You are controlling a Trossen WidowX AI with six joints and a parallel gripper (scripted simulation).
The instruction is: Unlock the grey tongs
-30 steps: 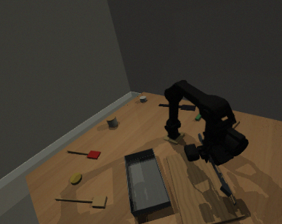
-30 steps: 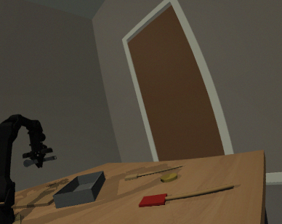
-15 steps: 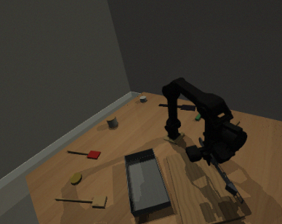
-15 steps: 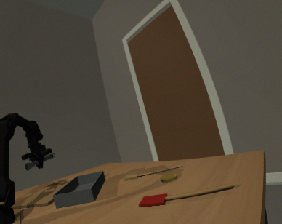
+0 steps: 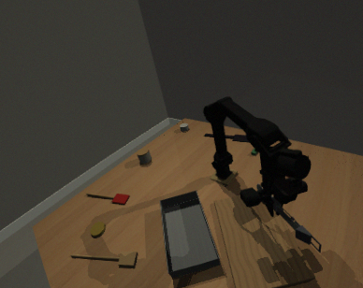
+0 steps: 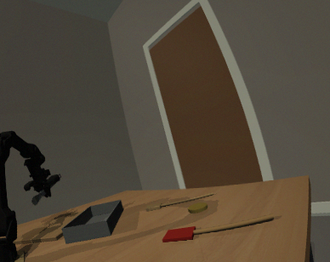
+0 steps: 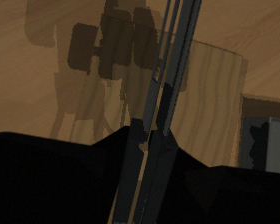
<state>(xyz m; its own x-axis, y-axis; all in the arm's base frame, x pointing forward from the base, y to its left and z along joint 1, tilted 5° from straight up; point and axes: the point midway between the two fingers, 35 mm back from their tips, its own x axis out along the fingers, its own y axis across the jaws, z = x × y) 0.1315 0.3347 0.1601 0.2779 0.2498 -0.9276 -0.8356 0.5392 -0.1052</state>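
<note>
Now: the wooden board 20 mm ahead of my gripper tip, 40 mm to the right of it and 140 mm below it. From my gripper tip the other things lie so: roasting tin 190 mm ahead, 240 mm to the right, 120 mm below; green tool 470 mm behind, 320 mm to the right, 140 mm below; red spatula 360 mm ahead, 680 mm to the right, 140 mm below.
</note>
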